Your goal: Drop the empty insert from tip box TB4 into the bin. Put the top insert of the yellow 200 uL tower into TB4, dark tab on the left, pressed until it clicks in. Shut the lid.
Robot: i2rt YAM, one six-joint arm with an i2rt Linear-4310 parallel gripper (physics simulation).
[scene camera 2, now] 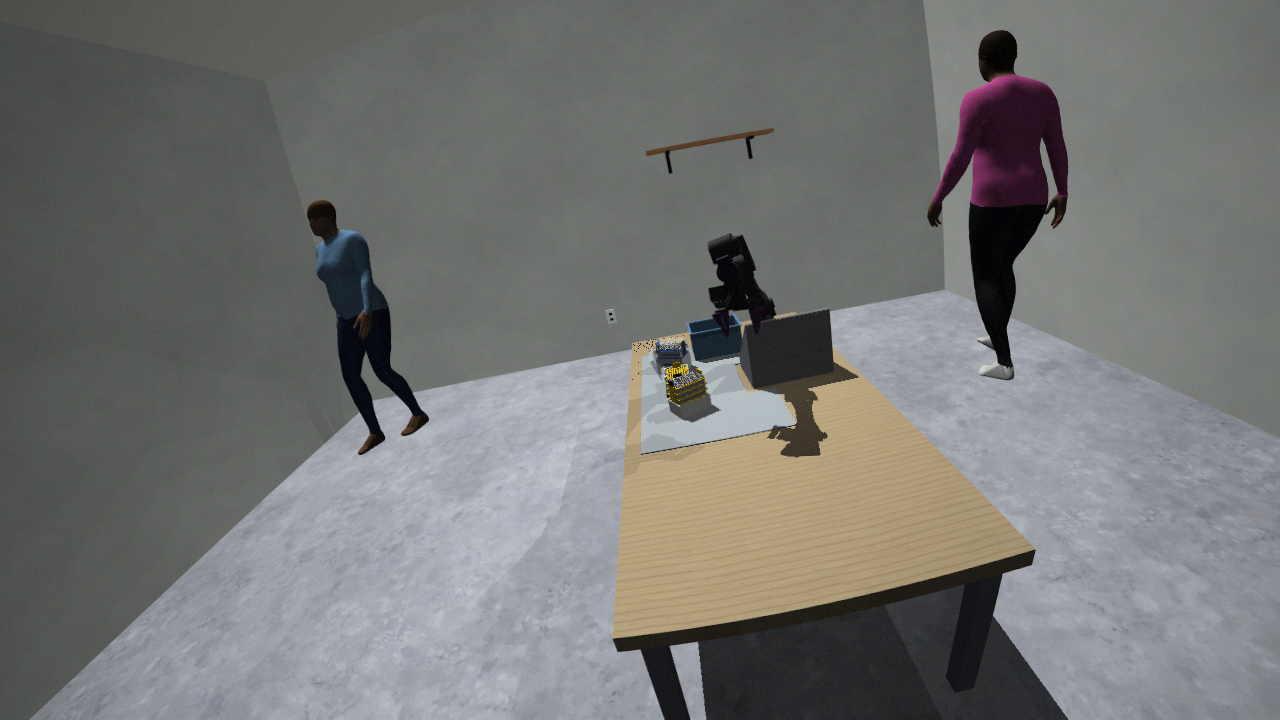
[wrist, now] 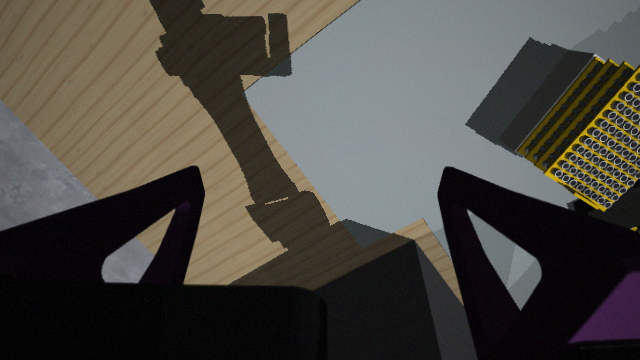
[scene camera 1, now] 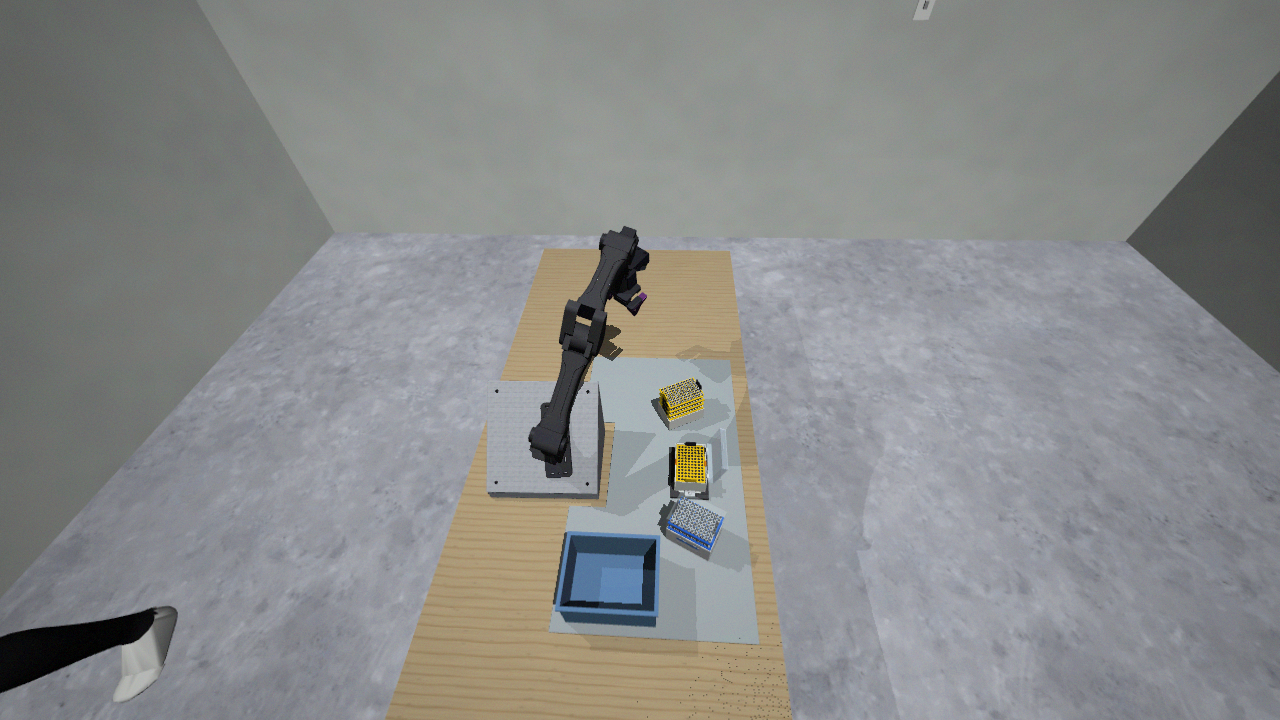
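The yellow tower (scene camera 1: 682,401) (scene camera 2: 687,387) (wrist: 592,137) is a stack of yellow inserts, the top one full of tips, turned at an angle on the mat. Tip box TB4 (scene camera 1: 691,487) stands beside it with its clear lid (scene camera 1: 724,450) open on the right. A yellow insert with empty holes (scene camera 1: 690,462) sits in TB4. The blue bin (scene camera 1: 608,536) (scene camera 2: 716,343) stands at the near end of the mat. My gripper (scene camera 1: 638,302) (scene camera 2: 742,327) (wrist: 321,179) is open and empty. It hangs high over the table's far part, away from the tower and TB4.
A blue-and-white tip rack (scene camera 1: 695,526) (scene camera 2: 669,350) stands between TB4 and the bin. The grey base block (scene camera 1: 528,420) (scene camera 2: 792,347) (wrist: 370,305) carries the arm beside the pale mat (scene camera 1: 626,380) (scene camera 2: 716,432) (wrist: 360,115). Two people show in scene camera 2.
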